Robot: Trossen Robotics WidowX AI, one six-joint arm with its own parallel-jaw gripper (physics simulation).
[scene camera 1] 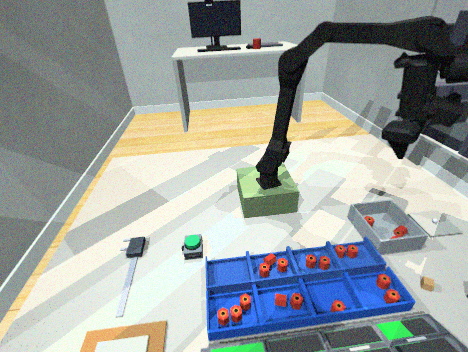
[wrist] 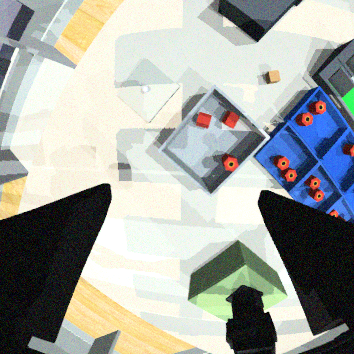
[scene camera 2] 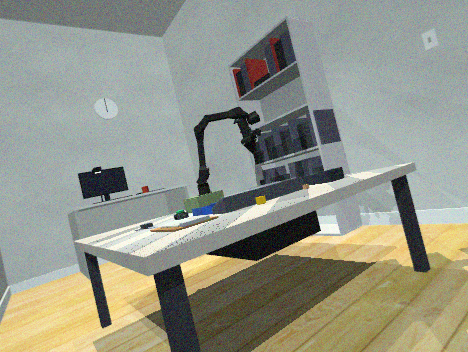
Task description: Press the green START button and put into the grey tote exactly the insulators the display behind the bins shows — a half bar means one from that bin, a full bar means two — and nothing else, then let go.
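Places are measured from the arm's base along level axes (x up, y left, z back), in metres.
Pixels of known places: gripper, between the fingertips: (scene camera 1: 407, 149) (wrist: 187, 194) (scene camera 2: 254, 152); arm's base, origin of its link: (scene camera 1: 268, 182) (wrist: 243, 295) (scene camera 2: 205, 194).
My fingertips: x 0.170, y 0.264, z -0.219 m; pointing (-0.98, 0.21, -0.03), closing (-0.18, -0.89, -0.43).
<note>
For each thing: its top centre in the pictures, then the offset to it from my fingertips. "pt": a spot on its surface instead.
- grey tote, centre of its top: (wrist: 212, 143) (scene camera 1: 386, 218) dx -0.200, dy -0.016, dz -0.025 m
- green START button, centre of its top: (scene camera 1: 192, 239) (scene camera 2: 179, 210) dx -0.213, dy -0.543, dz +0.103 m
- display, a spot on its surface: (scene camera 1: 300, 345) pt dx -0.208, dy -0.404, dz -0.222 m
- small tan cube, centre of its top: (wrist: 274, 75) (scene camera 1: 429, 281) dx -0.234, dy -0.053, dz -0.195 m
- flat plate with a white knob, centre of its top: (wrist: 143, 87) dx -0.234, dy +0.151, dz -0.053 m
- caliper, centre of its top: (scene camera 1: 123, 267) dx -0.235, dy -0.725, dz +0.091 m
- wooden frame, a spot on its surface: (scene camera 1: 125, 327) pt dx -0.248, dy -0.719, dz -0.058 m
My gripper (scene camera 1: 401, 142) (wrist: 187, 194) is open and empty, high above the table; in the wrist view the grey tote (scene camera 1: 402, 243) (wrist: 185, 145) lies beyond the fingertips. Three red insulators (wrist: 203, 120) (wrist: 230, 119) (wrist: 230, 163) lie apart inside the tote. Blue bins (scene camera 1: 227, 272) (wrist: 295, 142) stand beside it: the back-left compartment in scene camera 1 is empty, the others hold one to three red insulators. The green START button (scene camera 1: 192, 242) (scene camera 2: 181, 214) stands left of the bins. The display (scene camera 1: 300, 345) behind the bins is partly cut off; green bars (scene camera 1: 237, 348) (scene camera 1: 395, 330) show.
The arm stands on a green block (scene camera 1: 270, 205) (wrist: 215, 285). A small tan cube (scene camera 1: 427, 283) (wrist: 273, 76) lies near the bins. A flat plate with a white knob (wrist: 145, 89) lies beside the tote. A caliper (scene camera 1: 135, 247) and a wooden frame (scene camera 1: 125, 327) lie left of the bins.
</note>
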